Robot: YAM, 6 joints.
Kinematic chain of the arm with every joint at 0, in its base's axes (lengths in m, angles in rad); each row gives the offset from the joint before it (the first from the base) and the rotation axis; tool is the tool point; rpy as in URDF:
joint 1: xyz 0 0 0.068 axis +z
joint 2: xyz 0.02 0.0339 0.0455 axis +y
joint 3: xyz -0.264 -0.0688 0 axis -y
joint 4: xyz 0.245 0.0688 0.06 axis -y
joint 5: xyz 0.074 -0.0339 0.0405 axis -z
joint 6: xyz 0.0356 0 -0.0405 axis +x
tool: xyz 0 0 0 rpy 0 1.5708 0
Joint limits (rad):
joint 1: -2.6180..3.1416
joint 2: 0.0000..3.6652
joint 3: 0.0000..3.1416
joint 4: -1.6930..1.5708
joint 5: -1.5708..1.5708
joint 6: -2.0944..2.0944
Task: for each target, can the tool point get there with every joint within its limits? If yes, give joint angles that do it. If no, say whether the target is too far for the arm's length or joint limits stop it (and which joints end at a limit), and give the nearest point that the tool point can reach.
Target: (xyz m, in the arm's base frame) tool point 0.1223 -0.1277 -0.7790
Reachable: no: too far | nearest point 0.1484 -0.1550 -0.3787 | short by 0.402 m
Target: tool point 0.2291 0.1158 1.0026
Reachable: no: too far | nearest point 0.1615 0.0817 0.7183 | short by 0.294 m
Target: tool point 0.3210 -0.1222 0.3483
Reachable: yes | joints -0.2854 1.6223 1.5694 -0.8396 0.8572 -0.6782
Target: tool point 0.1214 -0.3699 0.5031
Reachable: yes | joints -1.2197 1.8030 1.7379 1.0418 0.3797 -0.8774
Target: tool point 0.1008 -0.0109 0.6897
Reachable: yes | joints 2.6885 1.2658 2.8389 -0.3002 1.3086 -0.5623
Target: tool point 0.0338 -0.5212 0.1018
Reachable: yes | joints -1.4759 2.4139 1.5960 0.3314 0.4576 1.7051
